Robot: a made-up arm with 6 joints.
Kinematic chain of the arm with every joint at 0, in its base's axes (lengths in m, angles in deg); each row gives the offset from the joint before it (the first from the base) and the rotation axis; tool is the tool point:
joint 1: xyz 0 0 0.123 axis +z
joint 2: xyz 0 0.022 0 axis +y
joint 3: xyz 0 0 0.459 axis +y
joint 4: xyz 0 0 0.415 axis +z
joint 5: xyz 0 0 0 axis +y
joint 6: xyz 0 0 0.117 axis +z
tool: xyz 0 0 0
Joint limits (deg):
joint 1: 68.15..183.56
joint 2: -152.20..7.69
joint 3: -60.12..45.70
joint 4: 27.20..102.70
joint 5: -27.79..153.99
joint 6: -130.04..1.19
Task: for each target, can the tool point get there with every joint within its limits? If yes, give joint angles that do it. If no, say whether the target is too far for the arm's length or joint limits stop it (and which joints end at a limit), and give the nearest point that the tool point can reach.
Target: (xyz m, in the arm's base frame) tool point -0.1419 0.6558 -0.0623
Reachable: no: joint limits stop it (at a limit: joint 1, joint 2, joint 3, joint 4) | nearest point -0.1174 0.0541 -0.5866 | short by 0.798 m
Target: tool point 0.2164 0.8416 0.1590
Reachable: no: joint limits stop it (at a limit: joint 1, joint 2, joint 3, joint 4) | nearest point 0.0989 0.4493 0.7398 | short by 0.711 m
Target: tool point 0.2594 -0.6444 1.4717
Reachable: no: too far | nearest point 0.1695 -0.4211 1.0043 | short by 0.526 m
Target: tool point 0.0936 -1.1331 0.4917
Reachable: no: too far | nearest point 0.0776 -0.9397 0.4288 | short by 0.204 m
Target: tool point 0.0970 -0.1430 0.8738
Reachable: yes | joints 162.88 -26.34 31.82 67.26 127.06 -83.46
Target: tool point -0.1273 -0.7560 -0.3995
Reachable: yes | joints 88.88 -134.30 13.50 62.72 60.48 -23.73
